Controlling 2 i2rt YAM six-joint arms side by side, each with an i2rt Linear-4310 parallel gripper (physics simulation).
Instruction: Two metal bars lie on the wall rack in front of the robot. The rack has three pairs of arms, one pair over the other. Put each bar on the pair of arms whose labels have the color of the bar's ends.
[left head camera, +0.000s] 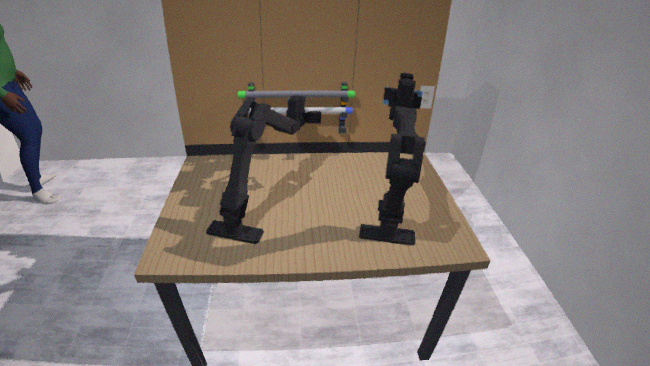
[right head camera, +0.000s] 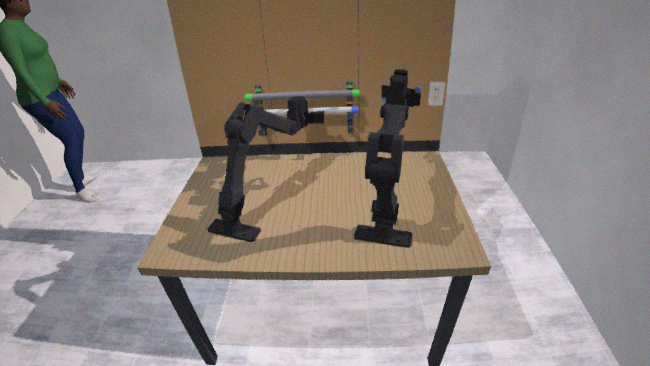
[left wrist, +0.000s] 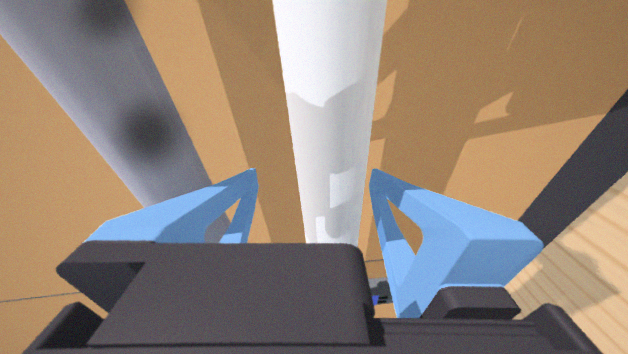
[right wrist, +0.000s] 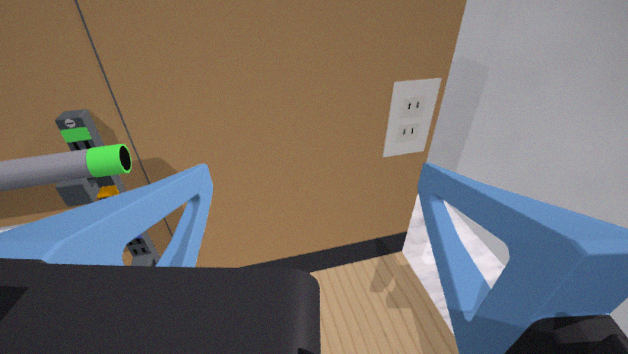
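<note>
A grey bar with green ends lies on the top, green-labelled arms of the rack. A white bar with a blue right end lies below it, at the orange-labelled middle level. The left arm hides its left end in both head views. Blue labels mark the bottom level. My left gripper is open; the white bar appears between its fingertips, apart from both. My right gripper is wide open and empty, right of the rack.
The brown wall panel stands behind the wooden table. A white wall outlet is right of the rack. A person in green stands at the far left.
</note>
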